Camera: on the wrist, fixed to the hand. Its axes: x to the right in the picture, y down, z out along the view.
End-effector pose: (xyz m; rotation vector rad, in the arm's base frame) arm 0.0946 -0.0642 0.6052 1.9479 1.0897 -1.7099
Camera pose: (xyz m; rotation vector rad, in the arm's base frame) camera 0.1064 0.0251 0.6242 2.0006 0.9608 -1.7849
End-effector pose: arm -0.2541 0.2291 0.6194 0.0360 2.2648 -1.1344
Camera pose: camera -0.3149 0.2463 0.6863 0.1198 2.1792 -1.2201
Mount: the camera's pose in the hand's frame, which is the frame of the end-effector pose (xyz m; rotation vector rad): 0.0109 -0.0543 -0.0735 0.1020 -0.0159 0.0471
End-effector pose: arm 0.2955 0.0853 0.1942 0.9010 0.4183 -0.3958
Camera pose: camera 0.2645 0.1130 0.1121 1.0045 0.3641 -0.3835
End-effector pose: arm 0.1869 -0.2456 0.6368 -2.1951 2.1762 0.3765
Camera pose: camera 0.2516 -0.2689 0.6979 -2.0848 2.1904 0.2767
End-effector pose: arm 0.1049 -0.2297 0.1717 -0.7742 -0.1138 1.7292
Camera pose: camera 0.1891 -0.2258 0.1349 -0.6931 -0.0181 1.7717
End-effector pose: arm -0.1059 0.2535 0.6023 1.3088 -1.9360 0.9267
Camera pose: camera -0.0505 0.2939 0.6637 1.3365 -1.9618 1.0536
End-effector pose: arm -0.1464 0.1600 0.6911 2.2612 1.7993 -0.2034
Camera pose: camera -0.1998 0.2019 0.7533 2.3614 1.7636 -0.3103
